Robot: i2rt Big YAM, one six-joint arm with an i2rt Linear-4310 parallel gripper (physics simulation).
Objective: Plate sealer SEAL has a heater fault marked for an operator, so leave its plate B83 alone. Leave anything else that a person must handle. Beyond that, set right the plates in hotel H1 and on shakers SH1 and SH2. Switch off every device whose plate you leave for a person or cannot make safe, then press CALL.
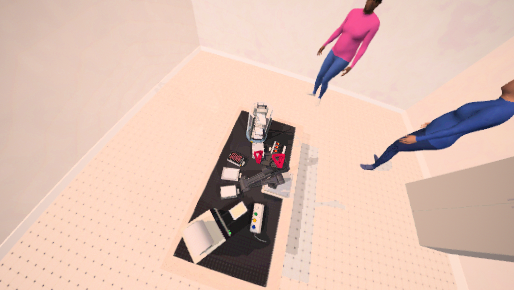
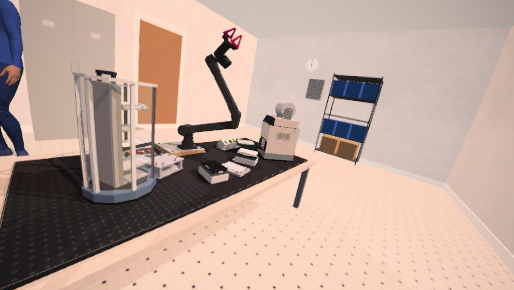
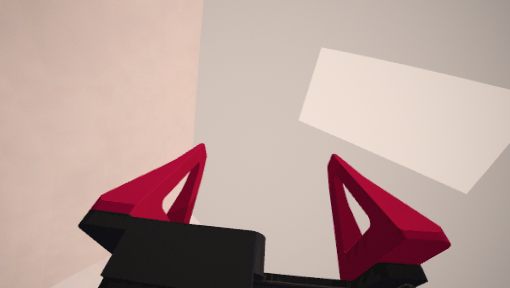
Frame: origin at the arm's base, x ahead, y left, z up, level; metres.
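Seen in the pictures: gripper, fingertip midpoint: (image 1: 262, 154) (image 2: 238, 31) (image 3: 266, 154); arm's base, origin of the base link: (image 1: 273, 182) (image 2: 187, 147).
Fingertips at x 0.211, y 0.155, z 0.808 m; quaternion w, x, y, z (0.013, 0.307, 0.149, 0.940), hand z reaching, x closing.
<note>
Offsets run from my fingertips to a thing's middle. "*": to the spot under its first point.
My gripper (image 1: 268, 156) (image 2: 237, 33) (image 3: 266, 154) is open and empty, raised high above the table. Hotel H1 (image 1: 259, 121) (image 2: 107, 135) is the tall barred tower holding white plates. The plate sealer @(0.174 m ahead, 0.418 m left, 0.596 m down) (image 1: 204, 236) (image 2: 281, 140) shows a green light; a pale yellow plate @(0.020 m ahead, 0.206 m left, 0.726 m down) (image 1: 238, 210) lies before it. A dark plate @(0.231 m ahead, 0.247 m right, 0.762 m down) (image 1: 236, 158) (image 2: 213, 167) sits on a white device. Another white device (image 1: 229, 191) (image 2: 246, 158) carries a white-topped plate. A low white piece @(0.220 m ahead, 0.084 m right, 0.805 m down) (image 1: 230, 174) (image 2: 236, 169) lies between them. Labels are unreadable. The button box @(0.157 m back, 0.203 m left, 0.782 m down) (image 1: 256, 218) (image 2: 229, 144) has green, yellow and blue buttons.
A white stand (image 1: 258, 146) (image 2: 167, 165) is beside the hotel. A strip with orange switches @(* 0.143 m back, 0.525 m right, 0.780 m down) (image 1: 277, 148) is near it. A person in pink (image 1: 355, 35) and one in blue (image 1: 460, 120) (image 2: 10, 45) are off the table. A shelf unit (image 2: 370, 105) stands behind.
</note>
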